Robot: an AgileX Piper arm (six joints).
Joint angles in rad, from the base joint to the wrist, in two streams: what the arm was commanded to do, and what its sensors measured. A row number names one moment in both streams.
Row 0, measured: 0.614, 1.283, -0.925, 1.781, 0.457, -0.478
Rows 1 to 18, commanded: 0.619, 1.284, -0.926, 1.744, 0.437, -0.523; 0.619, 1.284, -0.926, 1.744, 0.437, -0.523; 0.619, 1.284, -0.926, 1.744, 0.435, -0.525; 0.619, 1.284, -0.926, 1.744, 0.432, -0.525; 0.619, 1.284, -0.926, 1.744, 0.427, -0.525; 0.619, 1.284, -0.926, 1.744, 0.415, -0.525; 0.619, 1.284, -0.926, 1.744, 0.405, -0.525; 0.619, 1.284, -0.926, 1.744, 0.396, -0.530; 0.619, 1.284, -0.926, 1.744, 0.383, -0.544; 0.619, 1.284, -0.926, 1.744, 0.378, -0.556; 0.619, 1.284, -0.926, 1.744, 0.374, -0.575; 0.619, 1.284, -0.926, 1.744, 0.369, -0.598; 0.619, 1.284, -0.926, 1.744, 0.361, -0.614; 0.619, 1.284, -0.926, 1.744, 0.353, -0.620; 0.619, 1.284, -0.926, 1.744, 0.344, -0.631; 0.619, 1.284, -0.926, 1.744, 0.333, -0.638; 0.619, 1.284, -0.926, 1.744, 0.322, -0.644; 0.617, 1.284, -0.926, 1.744, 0.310, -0.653
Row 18, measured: 0.621, 1.283, -0.925, 1.750, 0.355, -0.603
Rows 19 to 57, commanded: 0.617, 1.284, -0.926, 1.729, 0.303, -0.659; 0.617, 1.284, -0.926, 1.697, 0.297, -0.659; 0.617, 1.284, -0.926, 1.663, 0.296, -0.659; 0.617, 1.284, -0.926, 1.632, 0.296, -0.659; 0.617, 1.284, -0.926, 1.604, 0.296, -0.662; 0.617, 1.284, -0.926, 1.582, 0.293, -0.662; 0.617, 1.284, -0.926, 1.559, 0.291, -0.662; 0.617, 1.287, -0.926, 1.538, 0.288, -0.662; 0.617, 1.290, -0.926, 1.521, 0.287, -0.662; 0.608, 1.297, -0.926, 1.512, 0.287, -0.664; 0.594, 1.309, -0.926, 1.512, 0.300, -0.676; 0.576, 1.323, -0.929, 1.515, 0.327, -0.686; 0.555, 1.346, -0.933, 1.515, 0.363, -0.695; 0.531, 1.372, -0.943, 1.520, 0.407, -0.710; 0.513, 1.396, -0.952, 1.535, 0.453, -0.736; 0.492, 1.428, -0.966, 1.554, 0.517, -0.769; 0.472, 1.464, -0.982, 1.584, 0.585, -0.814; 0.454, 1.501, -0.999, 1.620, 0.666, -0.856; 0.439, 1.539, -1.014, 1.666, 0.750, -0.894; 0.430, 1.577, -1.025, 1.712, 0.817, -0.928; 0.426, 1.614, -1.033, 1.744, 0.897, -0.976; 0.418, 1.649, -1.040, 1.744, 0.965, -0.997; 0.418, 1.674, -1.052, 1.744, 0.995, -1.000; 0.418, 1.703, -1.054, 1.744, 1.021, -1.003; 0.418, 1.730, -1.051, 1.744, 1.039, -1.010; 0.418, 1.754, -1.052, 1.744, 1.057, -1.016; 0.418, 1.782, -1.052, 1.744, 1.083, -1.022; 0.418, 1.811, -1.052, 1.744, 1.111, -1.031; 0.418, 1.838, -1.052, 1.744, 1.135, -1.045; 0.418, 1.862, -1.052, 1.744, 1.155, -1.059; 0.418, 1.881, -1.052, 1.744, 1.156, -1.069; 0.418, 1.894, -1.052, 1.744, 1.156, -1.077; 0.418, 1.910, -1.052, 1.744, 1.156, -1.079; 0.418, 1.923, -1.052, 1.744, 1.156, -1.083; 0.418, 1.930, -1.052, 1.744, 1.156, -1.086; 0.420, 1.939, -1.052, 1.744, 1.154, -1.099; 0.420, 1.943, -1.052, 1.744, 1.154, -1.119; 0.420, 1.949, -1.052, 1.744, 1.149, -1.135; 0.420, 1.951, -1.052, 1.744, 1.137, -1.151
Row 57, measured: 0.424, 1.939, -1.045, 1.729, 1.128, -1.085
